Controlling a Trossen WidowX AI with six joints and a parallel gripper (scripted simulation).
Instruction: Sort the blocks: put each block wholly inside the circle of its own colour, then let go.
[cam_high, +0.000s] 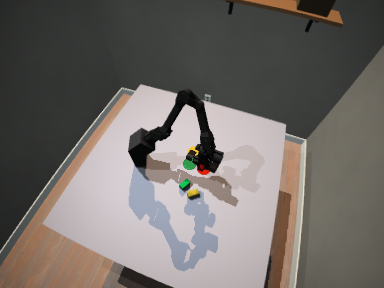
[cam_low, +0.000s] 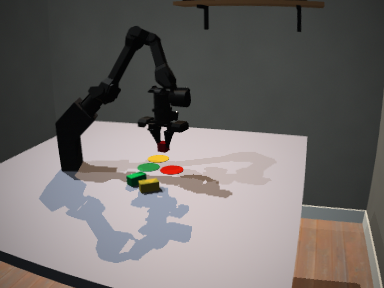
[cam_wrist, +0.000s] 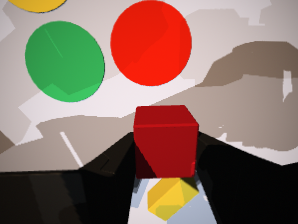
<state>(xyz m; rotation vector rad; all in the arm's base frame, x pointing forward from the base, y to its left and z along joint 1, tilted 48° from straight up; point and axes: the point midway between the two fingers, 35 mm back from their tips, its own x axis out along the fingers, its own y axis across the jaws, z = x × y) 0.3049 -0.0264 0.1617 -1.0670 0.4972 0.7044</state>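
Right now my hand is 150 mm above the red circle and 60 mm to the right of it. Round my hand: green block: 130 mm below, 110 mm to the right, 60 mm behind; then red block: 30 mm below; then green circle: 150 mm below, 100 mm behind, 40 mm to the left.
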